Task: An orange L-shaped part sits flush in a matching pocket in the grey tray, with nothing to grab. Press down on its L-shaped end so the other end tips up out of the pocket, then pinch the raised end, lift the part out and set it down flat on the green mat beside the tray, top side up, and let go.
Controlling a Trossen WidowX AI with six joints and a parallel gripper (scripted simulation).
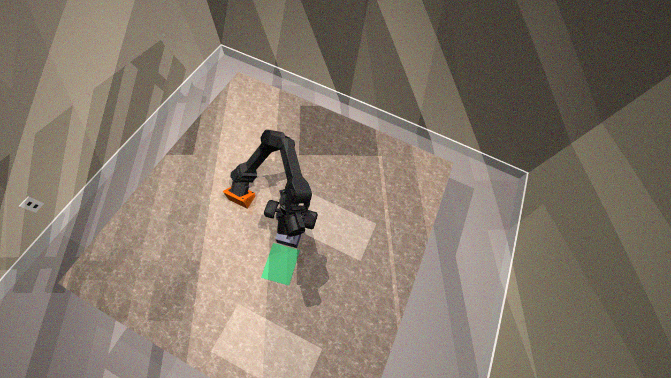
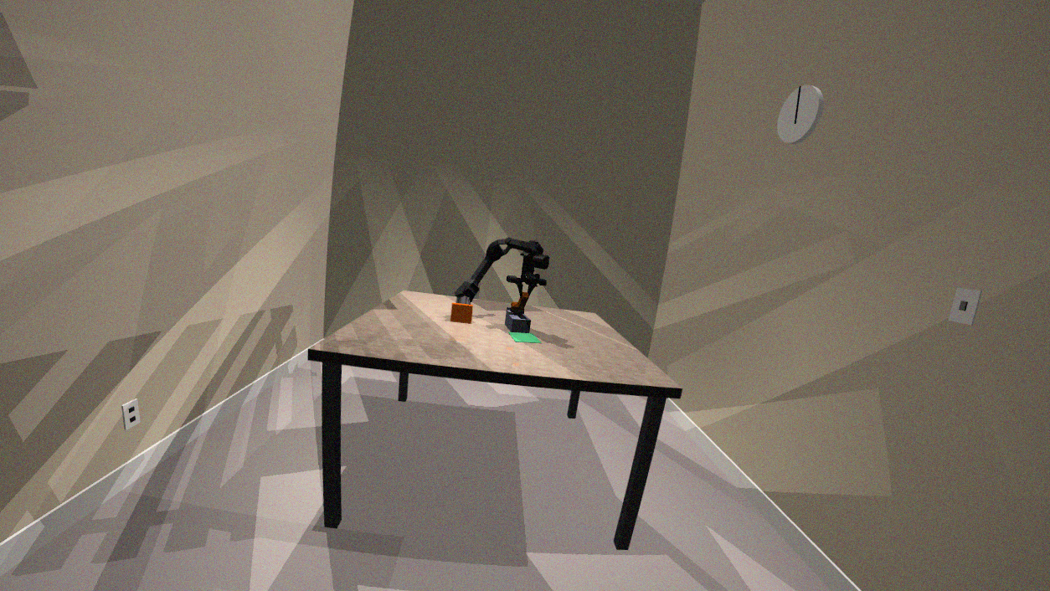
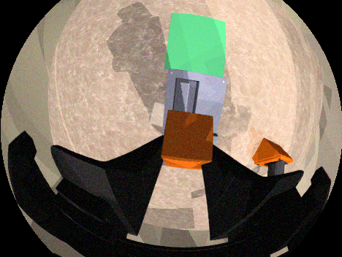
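My gripper tip is now 17 cm above the green mat, 14 cm to the left of it and 2 cm short of it. From my gripper tip the other things lie so: orange L-shaped part: 3 cm to the left, 3 cm below, 2 cm behind.
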